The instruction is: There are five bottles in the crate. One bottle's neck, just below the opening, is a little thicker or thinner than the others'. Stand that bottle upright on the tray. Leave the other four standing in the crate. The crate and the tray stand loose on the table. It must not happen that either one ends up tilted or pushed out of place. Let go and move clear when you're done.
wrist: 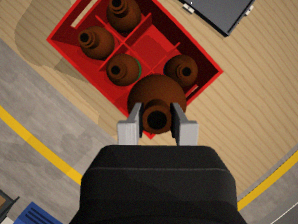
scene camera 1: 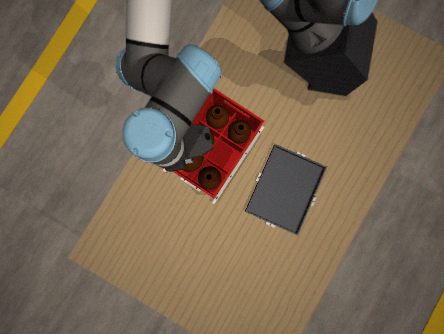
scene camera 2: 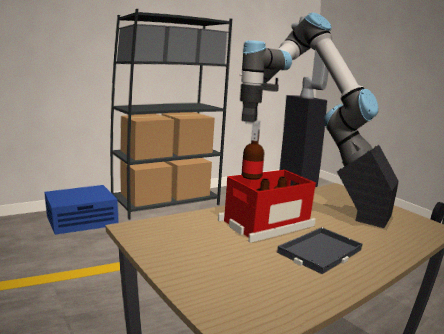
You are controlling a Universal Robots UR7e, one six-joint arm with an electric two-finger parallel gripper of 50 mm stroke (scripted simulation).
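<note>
The gripper (scene camera 2: 255,139) appears in scene camera 2, and the wrist view shows the gripper (wrist: 156,113) too. Visible in scene camera 1 are a red crate (scene camera 1: 225,154) and a dark grey tray (scene camera 1: 287,186). Scene camera 2 shows the red crate (scene camera 2: 256,211) and the dark grey tray (scene camera 2: 326,249) as well.
</note>
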